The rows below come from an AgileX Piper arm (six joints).
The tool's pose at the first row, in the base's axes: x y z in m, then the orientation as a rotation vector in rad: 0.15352 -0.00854 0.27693 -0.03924 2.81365 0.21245
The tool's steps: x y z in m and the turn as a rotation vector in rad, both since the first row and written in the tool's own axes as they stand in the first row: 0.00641 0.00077 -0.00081 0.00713 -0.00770 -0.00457; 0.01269 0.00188 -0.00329 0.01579 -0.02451 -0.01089; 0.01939 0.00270 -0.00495 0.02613 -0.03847 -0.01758; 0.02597 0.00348 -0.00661 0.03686 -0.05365 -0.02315; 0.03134 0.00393 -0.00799 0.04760 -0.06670 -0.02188; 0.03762 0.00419 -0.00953 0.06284 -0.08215 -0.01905; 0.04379 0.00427 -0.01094 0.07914 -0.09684 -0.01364; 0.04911 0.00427 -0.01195 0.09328 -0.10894 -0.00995; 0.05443 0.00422 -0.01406 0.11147 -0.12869 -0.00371
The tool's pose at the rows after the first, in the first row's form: 0.14715 -0.00792 0.27578 -0.04313 2.80629 0.20108; 0.14036 -0.00722 0.27628 -0.04803 2.78980 0.18692; 0.13344 -0.00668 0.27584 -0.05335 2.77618 0.17052; 0.12664 -0.00618 0.27544 -0.05684 2.76138 0.15393; 0.12109 -0.00596 0.27510 -0.05112 2.74924 0.13905; 0.11464 -0.00596 0.27460 -0.04201 2.73501 0.11837; 0.10834 -0.00611 0.27399 -0.02929 2.72164 0.09698; 0.10298 -0.00629 0.27326 -0.01977 2.71044 0.07832; 0.09728 -0.00667 0.27356 -0.00515 2.69179 0.05481
